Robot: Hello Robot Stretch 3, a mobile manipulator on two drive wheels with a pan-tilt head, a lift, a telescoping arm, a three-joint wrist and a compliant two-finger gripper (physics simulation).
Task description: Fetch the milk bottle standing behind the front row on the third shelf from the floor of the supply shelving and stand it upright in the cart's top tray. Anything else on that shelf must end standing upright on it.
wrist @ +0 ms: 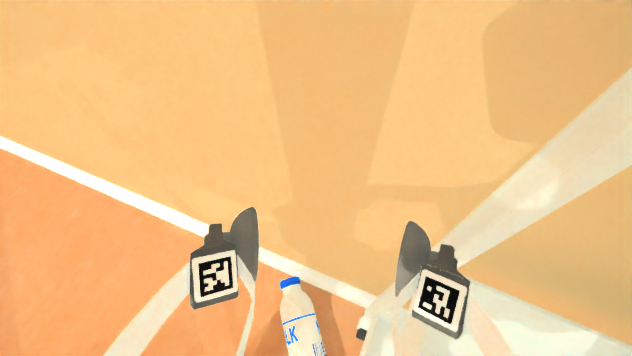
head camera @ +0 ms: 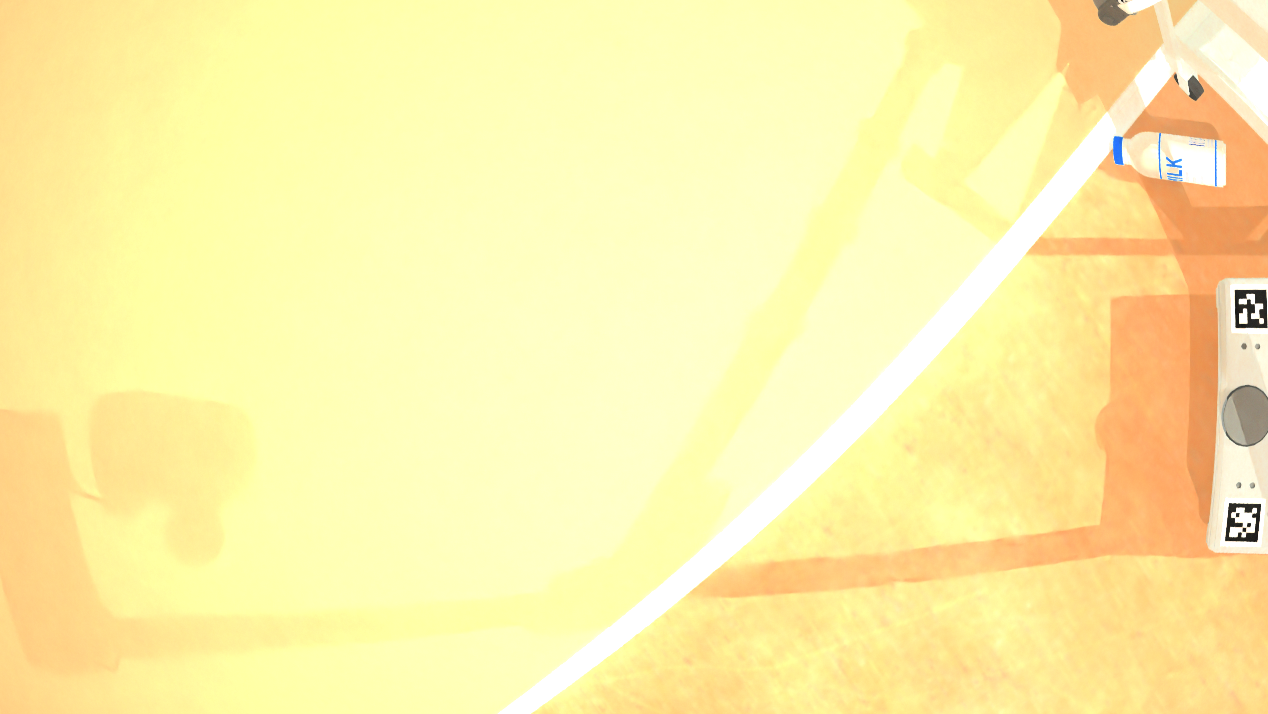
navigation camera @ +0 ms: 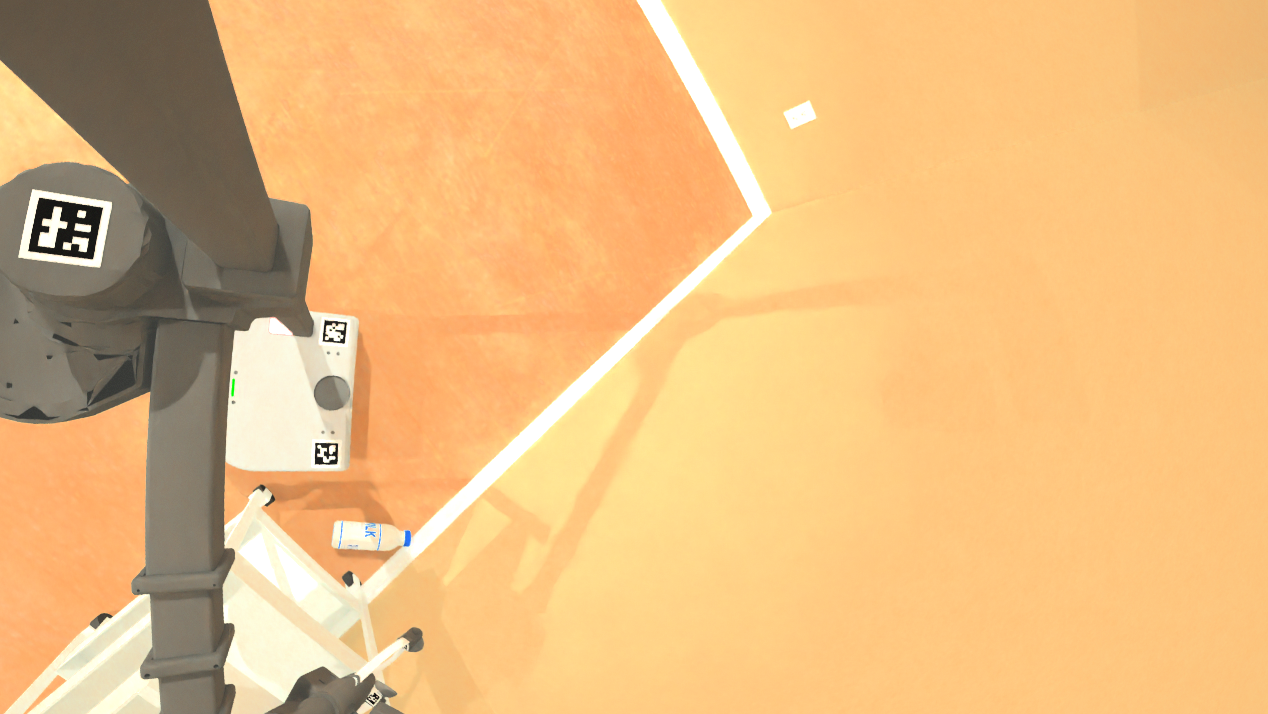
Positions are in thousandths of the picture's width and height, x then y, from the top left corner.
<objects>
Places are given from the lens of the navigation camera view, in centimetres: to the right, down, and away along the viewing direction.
my gripper (navigation camera: 319, 926): -37, 49, 61
milk bottle (navigation camera: 273, 750): -68, 42, 94
white cart (navigation camera: 228, 859): -54, 40, 58
The marked spots on the white cart and the milk bottle are 39 cm apart.
</objects>
